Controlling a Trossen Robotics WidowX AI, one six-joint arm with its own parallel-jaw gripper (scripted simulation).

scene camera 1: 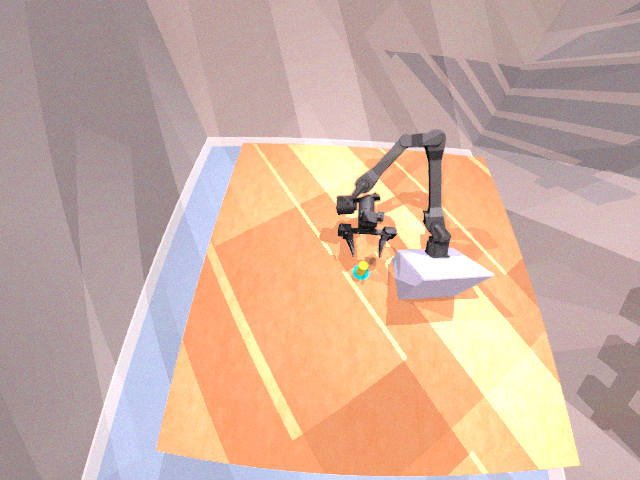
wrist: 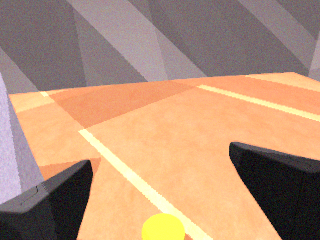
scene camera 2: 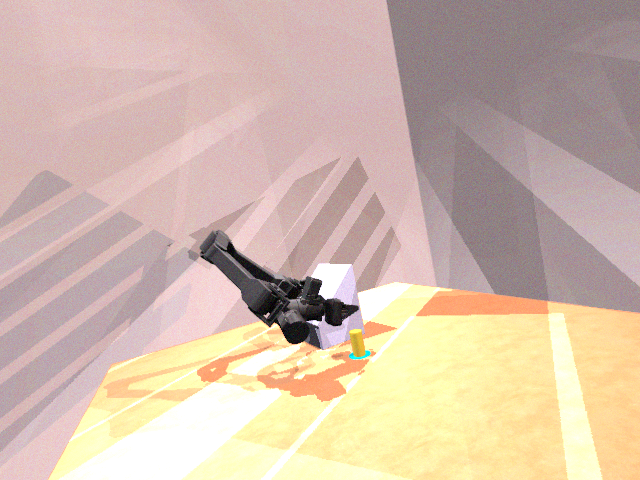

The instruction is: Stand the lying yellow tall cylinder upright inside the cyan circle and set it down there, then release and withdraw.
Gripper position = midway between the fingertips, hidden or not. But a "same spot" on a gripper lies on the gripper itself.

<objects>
my gripper: scene camera 1; wrist 161, 158; scene camera 2
same spot on my gripper: [scene camera 1: 347, 235] = [scene camera 2: 341, 302]
</objects>
